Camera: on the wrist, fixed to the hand. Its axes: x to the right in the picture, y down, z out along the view.
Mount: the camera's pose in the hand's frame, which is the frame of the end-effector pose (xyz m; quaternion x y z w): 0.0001 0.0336 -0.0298 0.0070 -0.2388 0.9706 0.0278
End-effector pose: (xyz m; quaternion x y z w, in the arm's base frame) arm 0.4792 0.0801 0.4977 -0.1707 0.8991 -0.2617 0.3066
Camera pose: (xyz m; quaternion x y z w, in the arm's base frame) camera 0.4551 0.1180 0.4984 0.8076 0.1156 0.3248 0.4784
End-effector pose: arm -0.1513 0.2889 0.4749 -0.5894 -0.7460 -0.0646 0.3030
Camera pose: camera -0.1092 0.2854 0.4903 0.7538 -0.4786 -0.4383 0.1029
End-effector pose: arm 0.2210 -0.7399 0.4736 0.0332 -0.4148 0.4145 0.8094
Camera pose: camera 0.2168 -0.7060 0.4444 0.2970 0.2341 -0.7921 0.4791
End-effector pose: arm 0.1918 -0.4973 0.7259 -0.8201 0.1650 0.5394 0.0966
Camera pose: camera 0.2047 -0.5385 0.7384 -0.2668 -0.7813 -0.3034 0.4757
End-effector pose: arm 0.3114 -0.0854 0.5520 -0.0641 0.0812 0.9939 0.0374
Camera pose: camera 0.3121 -0.1234 0.5281 -0.3147 -0.0625 -0.0787 0.9439
